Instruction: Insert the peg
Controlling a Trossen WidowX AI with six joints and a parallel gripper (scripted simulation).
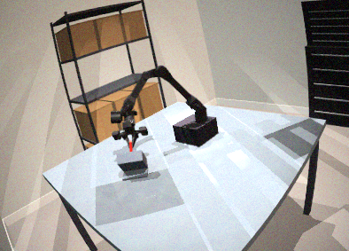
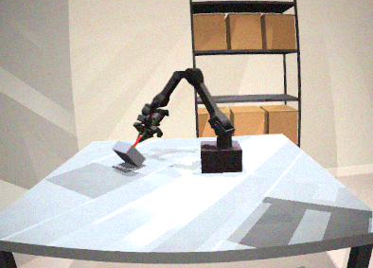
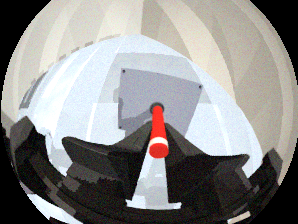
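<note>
My gripper tip is 3 cm short of the panel, 5 cm to the right of it and 5 cm above it. The rest, counted from my gripper tip: red peg: 1 cm behind, 1 cm to the right, 1 cm above.
</note>
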